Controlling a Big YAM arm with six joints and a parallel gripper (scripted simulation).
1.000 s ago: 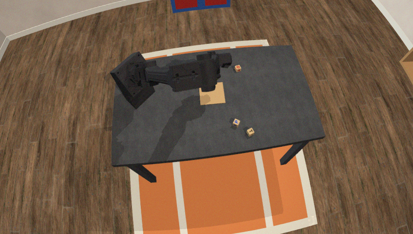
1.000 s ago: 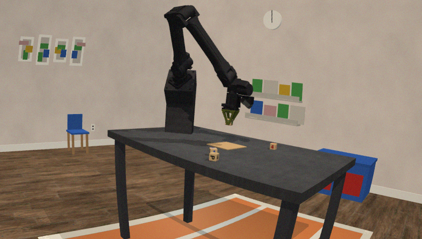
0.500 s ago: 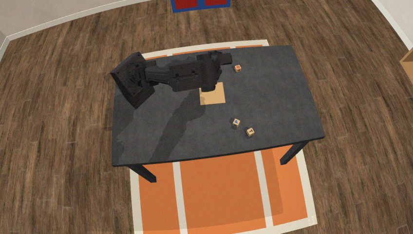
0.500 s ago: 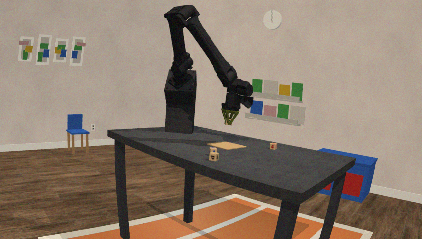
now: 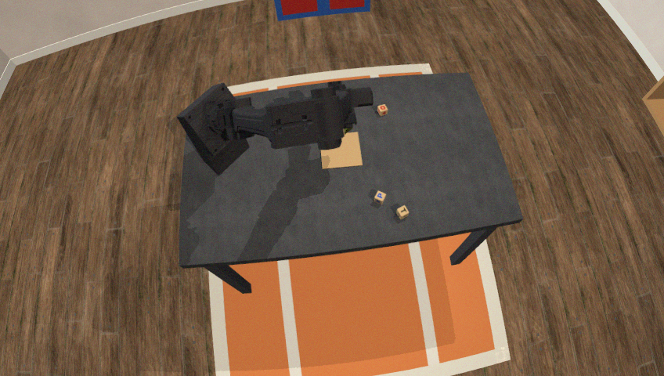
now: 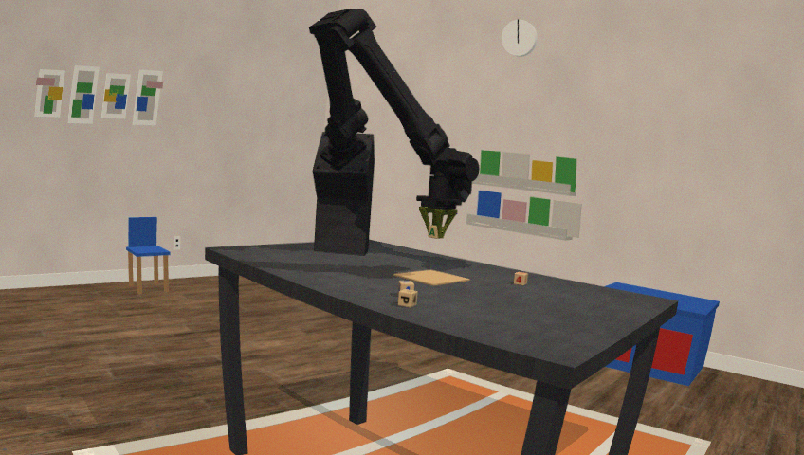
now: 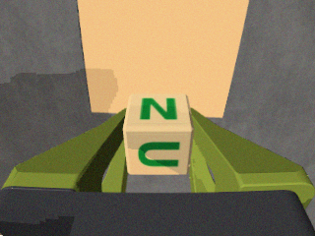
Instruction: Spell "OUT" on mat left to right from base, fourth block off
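The tan mat is 110 mm below my hand. The rest, counted from my hand: green-lettered block (right at my hand); then O block (220 mm ahead, 90 mm to the left, 100 mm below); then P block (40 mm ahead, 230 mm to the right, 100 mm below).
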